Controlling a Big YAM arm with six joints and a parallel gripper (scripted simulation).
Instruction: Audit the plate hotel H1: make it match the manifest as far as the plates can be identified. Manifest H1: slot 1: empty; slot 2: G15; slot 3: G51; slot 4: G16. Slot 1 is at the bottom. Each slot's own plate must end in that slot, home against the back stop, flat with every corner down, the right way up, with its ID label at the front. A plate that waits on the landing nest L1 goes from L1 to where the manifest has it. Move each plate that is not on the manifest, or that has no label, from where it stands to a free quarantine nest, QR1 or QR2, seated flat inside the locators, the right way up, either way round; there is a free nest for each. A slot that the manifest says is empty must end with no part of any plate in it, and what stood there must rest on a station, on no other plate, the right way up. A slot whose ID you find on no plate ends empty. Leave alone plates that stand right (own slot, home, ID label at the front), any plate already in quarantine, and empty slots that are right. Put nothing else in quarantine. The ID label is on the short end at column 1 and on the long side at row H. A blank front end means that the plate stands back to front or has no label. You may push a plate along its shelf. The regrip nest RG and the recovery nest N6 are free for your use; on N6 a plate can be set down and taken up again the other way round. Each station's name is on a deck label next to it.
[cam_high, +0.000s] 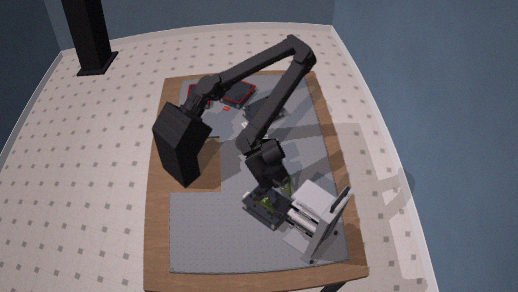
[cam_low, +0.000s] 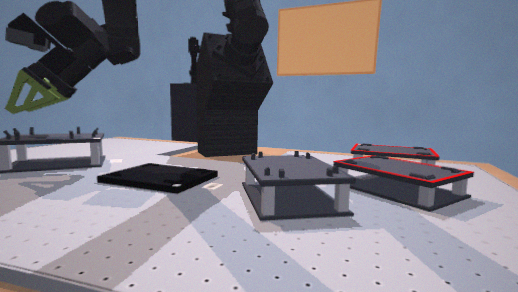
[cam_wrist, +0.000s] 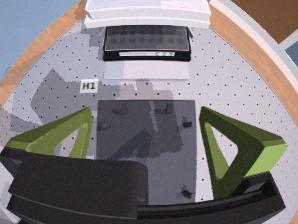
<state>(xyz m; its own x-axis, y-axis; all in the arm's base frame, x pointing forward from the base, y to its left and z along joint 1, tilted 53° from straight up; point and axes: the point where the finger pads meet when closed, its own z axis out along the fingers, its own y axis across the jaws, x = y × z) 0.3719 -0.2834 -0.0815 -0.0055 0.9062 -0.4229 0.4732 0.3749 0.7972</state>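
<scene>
Now: hand 10 cm short of the dark plate, 7 cm to the left of it and 1 cm above it. From my hand the other things lie so: flat black pad (6 cm behind, 31 cm to the left, 11 cm below); h1 deck label (11 cm ahead, 3 cm to the left, 12 cm below); red-edged quarantine nest (42 cm behind, 65 cm to the left, 8 cm below).
</scene>
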